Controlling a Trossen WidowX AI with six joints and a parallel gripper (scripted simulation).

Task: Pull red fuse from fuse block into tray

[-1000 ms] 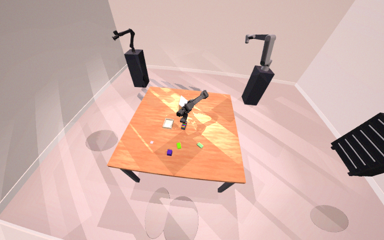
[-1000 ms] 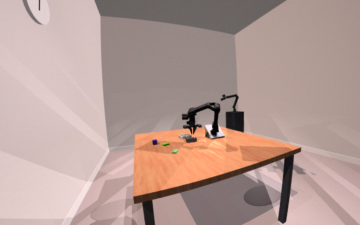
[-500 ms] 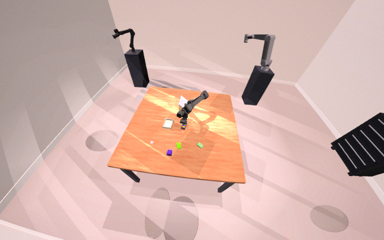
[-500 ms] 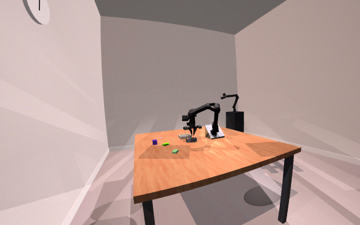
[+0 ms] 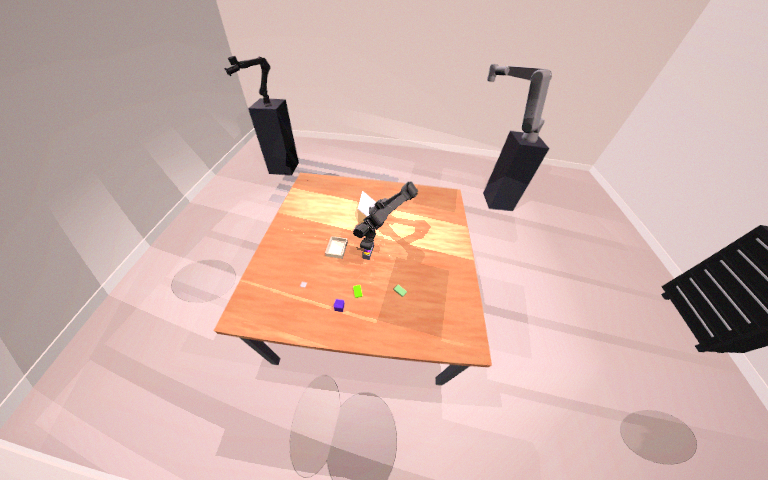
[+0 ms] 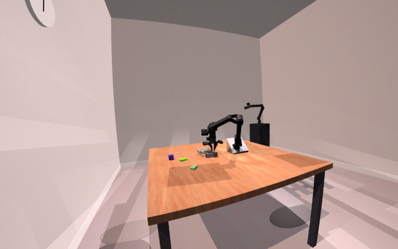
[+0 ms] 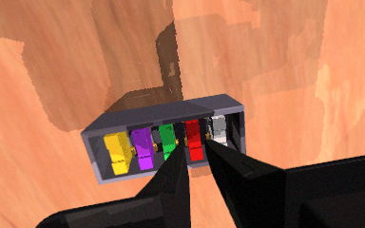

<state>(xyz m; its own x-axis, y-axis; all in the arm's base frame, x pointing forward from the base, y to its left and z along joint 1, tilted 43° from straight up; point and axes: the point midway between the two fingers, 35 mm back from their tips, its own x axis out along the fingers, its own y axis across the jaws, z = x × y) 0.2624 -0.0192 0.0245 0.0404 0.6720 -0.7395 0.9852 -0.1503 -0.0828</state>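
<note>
Now: gripper tip 20 mm above the red fuse. The rest, counted from my gripper tip: white fuse (20 mm behind, 20 mm below); purple fuse (30 mm ahead, 10 mm to the right, 20 mm below); green fuse (20 mm ahead, 20 mm below).
</note>
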